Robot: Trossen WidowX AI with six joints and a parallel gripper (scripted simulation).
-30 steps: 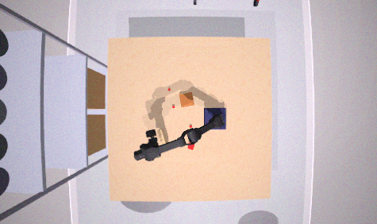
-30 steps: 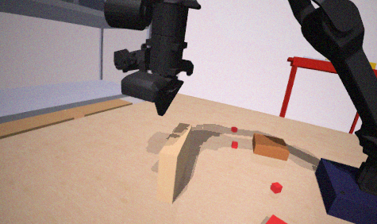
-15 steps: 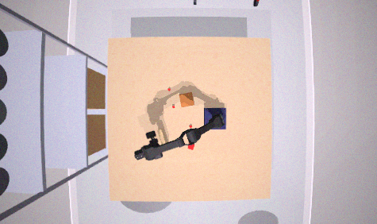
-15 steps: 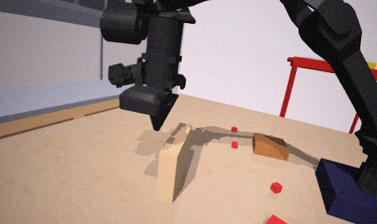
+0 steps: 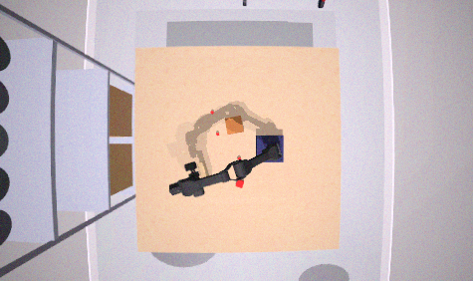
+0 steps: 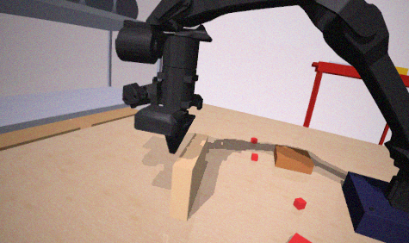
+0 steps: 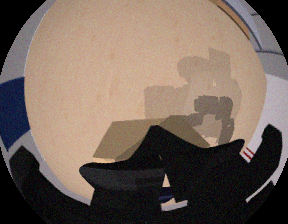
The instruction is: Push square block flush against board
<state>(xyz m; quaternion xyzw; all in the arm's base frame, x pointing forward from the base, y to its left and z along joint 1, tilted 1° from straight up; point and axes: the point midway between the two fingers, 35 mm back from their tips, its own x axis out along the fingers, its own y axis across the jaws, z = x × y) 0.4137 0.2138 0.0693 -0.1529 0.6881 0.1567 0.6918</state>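
The board is 4 cm behind my gripper tip, 2 cm to the right of it and 3 cm below it. Also, from my gripper tip: orange square block (17 cm behind, 33 cm to the right, 7 cm below); red cube (25 cm behind, 2 cm to the left, 6 cm below).
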